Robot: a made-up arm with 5 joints.
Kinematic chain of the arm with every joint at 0, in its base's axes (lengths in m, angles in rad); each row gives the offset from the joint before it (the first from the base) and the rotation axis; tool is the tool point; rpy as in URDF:
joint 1: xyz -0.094 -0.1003 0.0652 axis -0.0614 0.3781 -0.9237
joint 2: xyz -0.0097 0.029 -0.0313 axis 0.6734 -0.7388 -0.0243
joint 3: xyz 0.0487 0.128 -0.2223 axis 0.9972 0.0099 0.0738
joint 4: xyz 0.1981 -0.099 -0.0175 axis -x
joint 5: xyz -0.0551 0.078 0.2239 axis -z
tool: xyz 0.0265 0.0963 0.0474 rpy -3.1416 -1.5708 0
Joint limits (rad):
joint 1: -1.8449..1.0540
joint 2: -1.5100..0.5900
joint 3: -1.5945..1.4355
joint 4: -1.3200..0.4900
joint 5: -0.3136..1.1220
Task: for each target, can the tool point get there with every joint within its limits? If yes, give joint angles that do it. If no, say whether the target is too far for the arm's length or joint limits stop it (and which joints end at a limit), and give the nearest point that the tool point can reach.
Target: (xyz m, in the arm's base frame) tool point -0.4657 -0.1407 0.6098
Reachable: no: joint limits stop it (at a limit: joint 2, joint 3, joint 4) | nearest point -0.3844 -0.0657 0.3165 | short by 0.314 m
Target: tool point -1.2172 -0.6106 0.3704
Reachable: no: too far | nearest point -0.6251 -0.2695 0.0425 | short by 0.758 m
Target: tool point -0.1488 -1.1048 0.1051
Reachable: no: too far | nearest point -0.1388 -0.6122 -0.1013 | short by 0.534 m
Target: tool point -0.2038 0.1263 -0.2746
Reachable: yes | joints -1.6203 -0.8646 -0.3440 0.1985 -0.1638
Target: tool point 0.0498 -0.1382 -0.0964
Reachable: yes | joints -0.0096 -1.1558 0.7886 -0.1003 -0.1222
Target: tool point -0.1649 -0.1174 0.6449
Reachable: no: joint limits stop it (at a limit: joint 2, joint 4) | nearest point -0.1794 -0.0075 0.3518 | short by 0.313 m
